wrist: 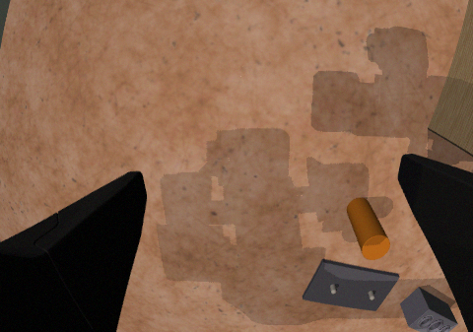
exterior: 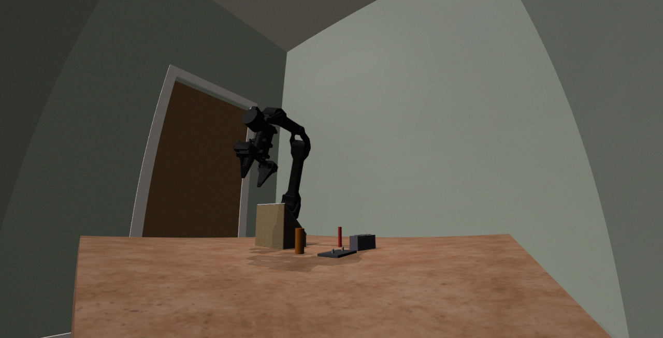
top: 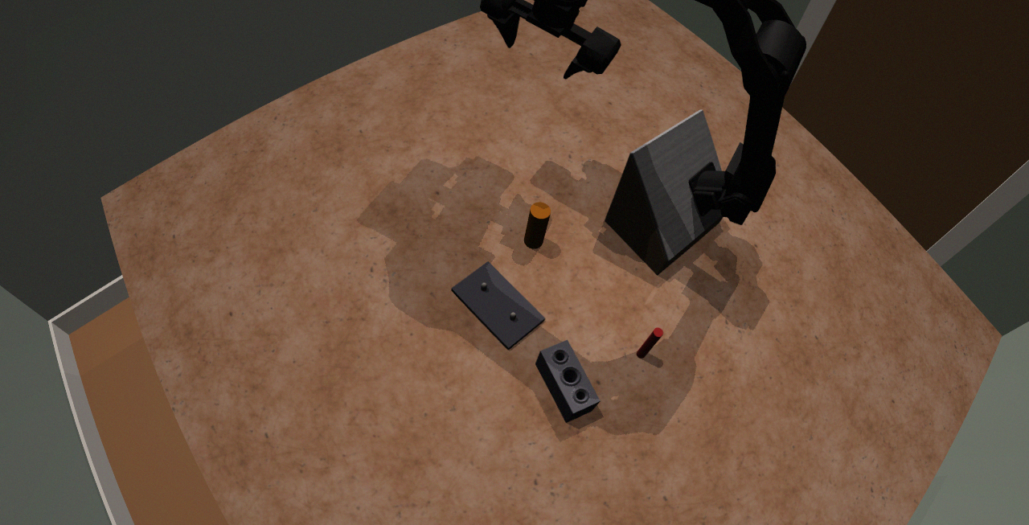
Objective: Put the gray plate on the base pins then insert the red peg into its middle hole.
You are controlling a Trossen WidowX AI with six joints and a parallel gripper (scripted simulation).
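Now: the gray plate 22 cm ahead of my gripper tip, 33 cm to the left of it and 18 cm below it. Round my gripper tip: dark base 21 cm ahead, 18 cm to the left, 21 cm below; orange cylinder 9 cm ahead, 13 cm to the left, 18 cm below; red peg 10 cm ahead, 37 cm to the left, 18 cm below.
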